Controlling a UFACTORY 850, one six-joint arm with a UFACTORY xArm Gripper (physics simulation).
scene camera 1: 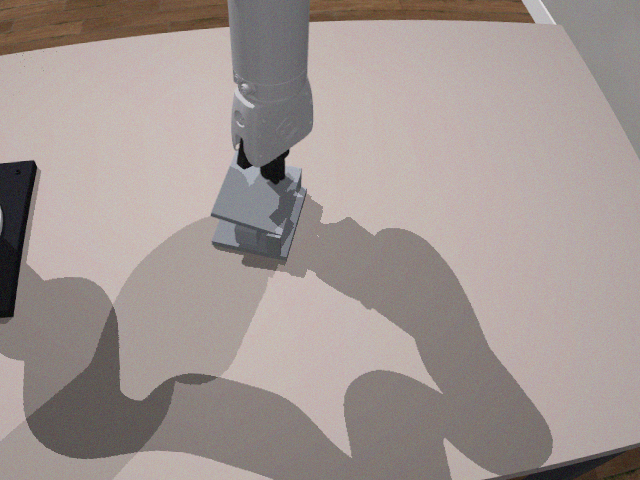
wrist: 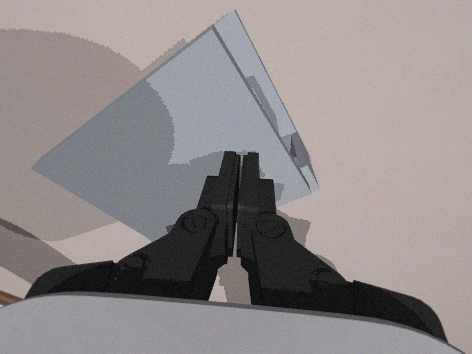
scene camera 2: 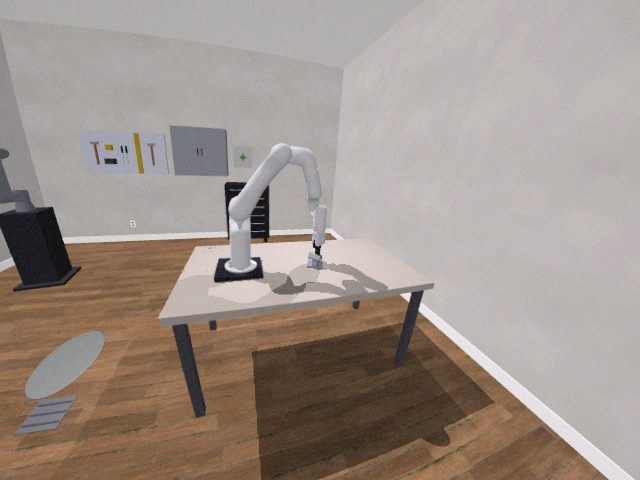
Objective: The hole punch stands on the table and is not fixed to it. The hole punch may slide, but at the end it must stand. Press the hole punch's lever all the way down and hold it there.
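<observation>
The blue-grey hole punch [scene camera 2: 314, 260] stands upright on the table. Its wide lever plate [scene camera 1: 248, 198] [wrist: 195, 110] is on top and slopes, and a gap shows between it and the base plate [scene camera 1: 222, 236] [wrist: 237, 42] at the edge facing scene camera 1. My gripper [scene camera 1: 274, 179] [scene camera 2: 317, 252] [wrist: 241, 176] is shut and empty, pointing down over the lever's far part in the scene camera 1 view. The fingertips are at the lever's top or very close above it; contact cannot be told for certain. The fingers hide part of the lever in the wrist view.
The arm's black mounting plate [scene camera 1: 23, 206] [scene camera 2: 222, 272] lies on the table [scene camera 1: 465, 129] [scene camera 2: 361, 258], left of the hole punch. Arm shadows fall across the hole punch and table. A wall [scene camera 2: 491, 180] stands beyond the table's right side.
</observation>
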